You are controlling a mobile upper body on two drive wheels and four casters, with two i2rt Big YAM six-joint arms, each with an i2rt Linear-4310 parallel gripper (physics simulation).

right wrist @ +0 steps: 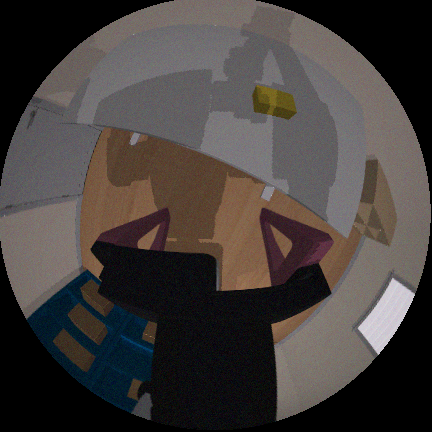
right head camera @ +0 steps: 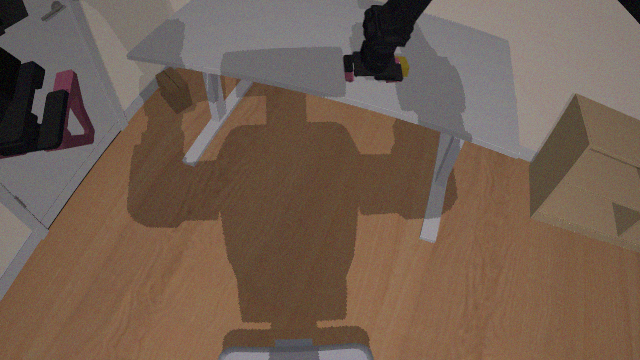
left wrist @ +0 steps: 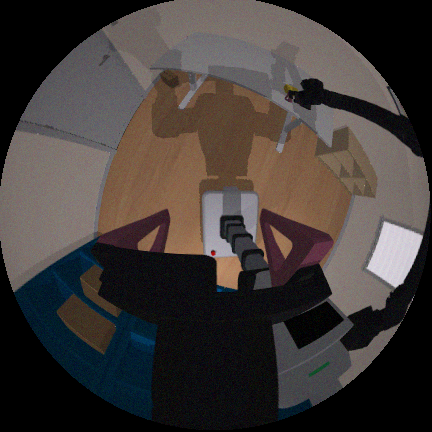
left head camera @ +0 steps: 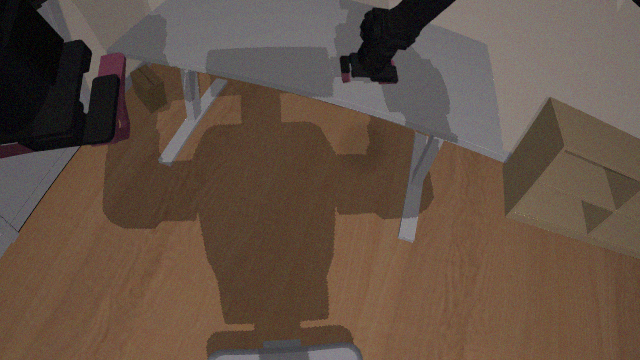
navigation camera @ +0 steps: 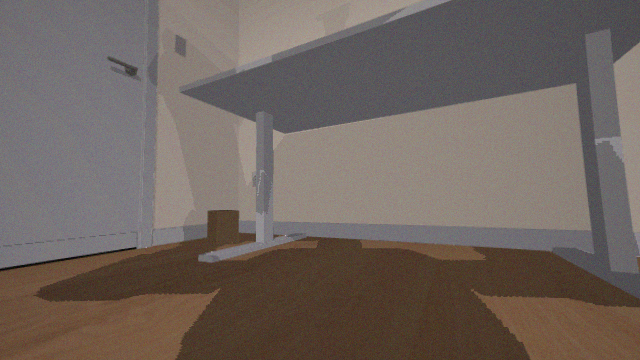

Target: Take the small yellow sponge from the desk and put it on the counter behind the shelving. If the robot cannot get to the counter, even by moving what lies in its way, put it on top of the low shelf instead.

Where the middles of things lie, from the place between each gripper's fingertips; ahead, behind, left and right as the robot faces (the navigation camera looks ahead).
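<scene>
Small yellow sponge (right wrist: 266, 100): 52 cm below my left hand, 78 cm ahead of it, 58 cm to the right of it.
From my right hand, the sponge is 14 cm below, 26 cm ahead and 15 cm to the right.
</scene>
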